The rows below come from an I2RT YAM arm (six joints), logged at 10 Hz.
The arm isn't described. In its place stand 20 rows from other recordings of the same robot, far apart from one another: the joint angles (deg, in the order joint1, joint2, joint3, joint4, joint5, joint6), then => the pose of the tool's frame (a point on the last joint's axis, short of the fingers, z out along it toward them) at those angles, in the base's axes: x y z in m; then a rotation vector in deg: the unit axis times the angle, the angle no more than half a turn.
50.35, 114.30, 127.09, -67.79, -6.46, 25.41 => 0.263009, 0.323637, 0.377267, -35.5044, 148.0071, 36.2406
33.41, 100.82, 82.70, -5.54, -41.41, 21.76 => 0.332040, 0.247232, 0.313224, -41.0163, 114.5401, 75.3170
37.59, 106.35, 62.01, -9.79, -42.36, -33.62 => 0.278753, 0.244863, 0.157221, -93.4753, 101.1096, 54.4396
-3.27, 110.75, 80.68, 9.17, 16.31, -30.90 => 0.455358, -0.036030, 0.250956, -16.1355, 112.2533, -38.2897
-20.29, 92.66, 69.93, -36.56, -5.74, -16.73 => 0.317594, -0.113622, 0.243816, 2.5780, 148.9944, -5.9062
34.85, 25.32, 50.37, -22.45, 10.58, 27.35 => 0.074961, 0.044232, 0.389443, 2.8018, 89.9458, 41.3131
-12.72, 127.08, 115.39, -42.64, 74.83, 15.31 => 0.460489, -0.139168, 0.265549, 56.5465, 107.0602, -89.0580
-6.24, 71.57, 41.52, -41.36, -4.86, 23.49 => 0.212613, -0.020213, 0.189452, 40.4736, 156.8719, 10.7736
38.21, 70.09, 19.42, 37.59, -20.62, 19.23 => 0.177932, 0.156025, 0.185952, -33.2602, 104.1435, 58.5606
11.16, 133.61, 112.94, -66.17, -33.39, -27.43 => 0.445762, 0.107910, 0.170741, -55.9394, 155.6419, 48.4571
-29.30, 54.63, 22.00, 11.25, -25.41, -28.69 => 0.186003, -0.086863, 0.208500, -16.1016, 108.4976, -14.4828
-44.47, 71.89, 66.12, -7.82, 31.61, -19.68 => 0.193253, -0.215857, 0.374976, 47.5789, 102.2435, -72.4072
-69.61, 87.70, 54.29, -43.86, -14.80, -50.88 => 0.102890, -0.250709, 0.186717, 23.8710, 159.0602, -5.2083
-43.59, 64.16, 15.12, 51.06, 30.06, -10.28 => 0.143858, -0.161566, 0.209116, 50.5742, 80.3143, -64.7962
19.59, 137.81, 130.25, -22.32, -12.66, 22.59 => 0.525578, 0.195329, 0.263877, -4.6729, 123.1295, 38.3348
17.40, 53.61, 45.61, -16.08, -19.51, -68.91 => 0.199254, 0.074902, 0.307456, -86.0193, 73.4262, -14.2646
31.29, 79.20, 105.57, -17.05, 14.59, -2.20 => 0.235733, 0.132778, 0.552965, -11.5477, 80.4035, 13.7995
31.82, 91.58, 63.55, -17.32, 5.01, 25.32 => 0.297902, 0.181193, 0.237356, -5.3091, 136.9034, 21.6380
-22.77, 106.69, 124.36, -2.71, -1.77, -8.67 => 0.384849, -0.160346, 0.526202, 7.7894, 75.4079, -25.6158
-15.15, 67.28, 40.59, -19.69, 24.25, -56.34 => 0.225253, -0.076137, 0.223510, -39.8489, 141.9454, -59.9522
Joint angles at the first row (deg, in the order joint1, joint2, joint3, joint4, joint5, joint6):
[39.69, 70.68, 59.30, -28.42, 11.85, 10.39]
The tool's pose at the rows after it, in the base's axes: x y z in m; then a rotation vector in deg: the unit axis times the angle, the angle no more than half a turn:
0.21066, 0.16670, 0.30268, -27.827, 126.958, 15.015
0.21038, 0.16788, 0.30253, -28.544, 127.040, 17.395
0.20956, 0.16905, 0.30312, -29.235, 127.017, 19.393
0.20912, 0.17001, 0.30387, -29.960, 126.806, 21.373
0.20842, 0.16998, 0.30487, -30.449, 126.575, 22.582
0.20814, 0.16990, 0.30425, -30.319, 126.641, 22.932
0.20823, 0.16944, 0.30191, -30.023, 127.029, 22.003
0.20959, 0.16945, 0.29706, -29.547, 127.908, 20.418
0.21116, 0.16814, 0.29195, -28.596, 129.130, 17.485
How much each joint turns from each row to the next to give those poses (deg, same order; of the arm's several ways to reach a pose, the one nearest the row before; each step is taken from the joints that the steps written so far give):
[0.01, 0.07, -0.04, -0.05, -1.61, -0.20]
[-0.02, 0.00, -0.11, 0.40, -1.98, 0.27]
[0.09, -0.08, 0.01, 0.21, -1.58, 0.23]
[0.01, -0.07, -0.02, 0.39, -1.62, 0.08]
[-0.05, -0.23, -0.03, 0.16, -1.03, -0.03]
[0.00, -0.07, -0.20, 0.15, -0.21, 0.22]
[0.00, 0.07, -0.33, -0.08, 0.69, 0.03]
[-0.04, 0.51, -0.43, -0.08, 1.07, 0.08]
[-0.16, 0.55, -0.31, -0.70, 2.01, 0.07]

